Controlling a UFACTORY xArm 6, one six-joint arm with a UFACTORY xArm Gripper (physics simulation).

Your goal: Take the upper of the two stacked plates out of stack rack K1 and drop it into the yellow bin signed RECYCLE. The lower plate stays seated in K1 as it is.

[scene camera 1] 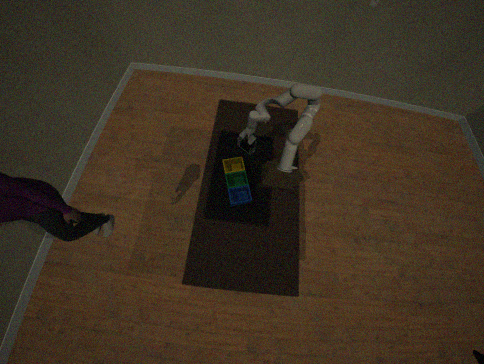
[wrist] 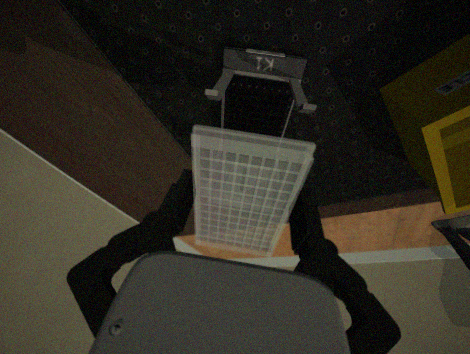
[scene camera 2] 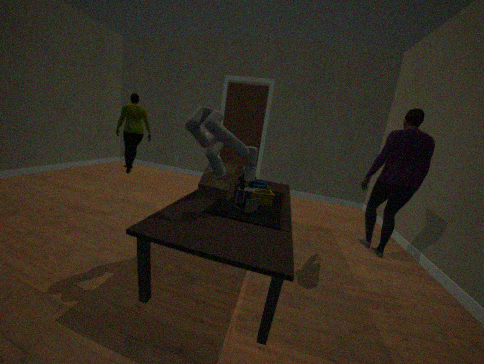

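Pixels of known places: gripper, fingertip midpoint: (scene camera 1: 249, 138) (wrist: 244, 189) (scene camera 2: 246, 188); arm's base, origin of the base link: (scene camera 1: 284, 169) (scene camera 2: 219, 172).
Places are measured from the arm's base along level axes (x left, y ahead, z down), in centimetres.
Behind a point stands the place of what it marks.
Observation:
The upper plate (wrist: 245, 195) @(y 28.2, x -27.7, z 1.6 cm), pale with a grid of wells, is held between the two black fingers of my gripper (scene camera 1: 247, 145) @(y 28.3, x -27.9, z 2.2 cm) (scene camera 2: 246, 201) (wrist: 244, 189) @(y 28.3, x -27.9, z 2.2 cm). My gripper is shut on it, and the plate is up off stack rack K1 (wrist: 265, 64) @(y 23.5, x -24.0, z 16.2 cm). The rack's grey labelled end and two posts show past the plate's far edge in the wrist view. Between the posts is a dark area with a row of small dots; the plate hides the rest, so the lower plate is not clear. The yellow bin (scene camera 1: 233, 165) @(y 40.0, x -8.8, z 17.9 cm) (scene camera 2: 267, 201) @(y 44.8, x -9.6, z 14.6 cm) (wrist: 410, 110) @(y 33.4, x -12.3, z 11.9 cm) stands to the right in the wrist view; its sign is unreadable.
A green bin (scene camera 1: 237, 179) @(y 35.7, x 4.3, z 17.9 cm) and a blue bin (scene camera 1: 240, 195) @(y 32.3, x 18.3, z 17.9 cm) stand in line with the yellow one on the black mat (scene camera 1: 260, 212) @(y 15.2, x 31.3, z 18.5 cm) (wrist: 165, 30) @(y 14.5, x -33.1, z 18.5 cm). The mat lies on a dark table (scene camera 1: 240, 255) @(y 29.7, x 64.9, z 19.8 cm) (scene camera 2: 210, 240) @(y 18.7, x -73.7, z 19.7 cm). A person in purple (scene camera 1: 30, 200) (scene camera 2: 407, 155) stands off the table.

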